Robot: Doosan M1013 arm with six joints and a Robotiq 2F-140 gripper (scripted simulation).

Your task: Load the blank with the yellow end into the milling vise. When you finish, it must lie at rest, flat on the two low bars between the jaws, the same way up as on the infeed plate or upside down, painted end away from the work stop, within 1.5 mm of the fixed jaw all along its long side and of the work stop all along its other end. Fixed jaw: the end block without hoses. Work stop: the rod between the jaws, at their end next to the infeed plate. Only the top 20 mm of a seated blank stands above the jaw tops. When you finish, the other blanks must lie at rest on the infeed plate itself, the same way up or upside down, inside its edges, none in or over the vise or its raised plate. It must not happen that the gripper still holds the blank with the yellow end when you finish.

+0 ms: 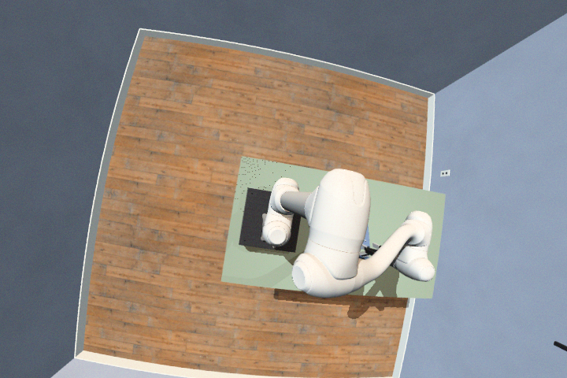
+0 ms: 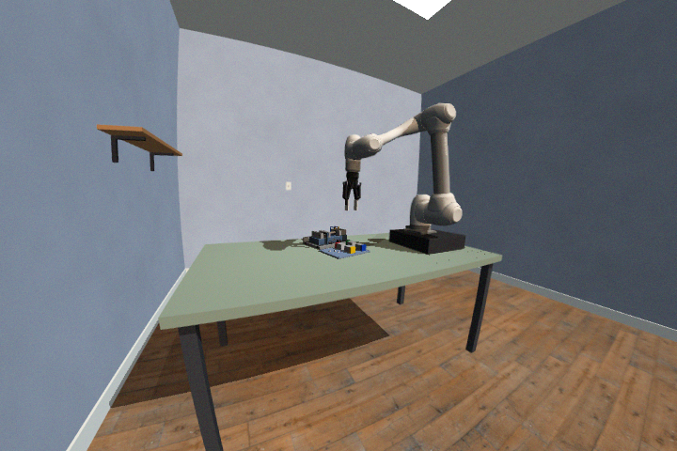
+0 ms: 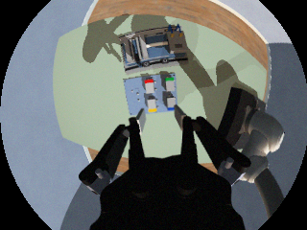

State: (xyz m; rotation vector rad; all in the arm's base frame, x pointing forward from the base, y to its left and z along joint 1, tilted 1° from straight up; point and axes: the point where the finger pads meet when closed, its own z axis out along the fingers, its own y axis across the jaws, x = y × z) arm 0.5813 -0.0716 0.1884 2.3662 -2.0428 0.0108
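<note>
Right now my hand is 26 cm above the blank with yellow end, 4 cm to the right of it and 3 cm short of it. The rest, counted from my hand: red-ended blank: 26 cm below, 5 cm to the right, 4 cm ahead; then blue-ended blank: 26 cm below, 6 cm behind, 3 cm to the left; then green-ended blank: 26 cm below, 6 cm to the right, 5 cm behind.
</note>
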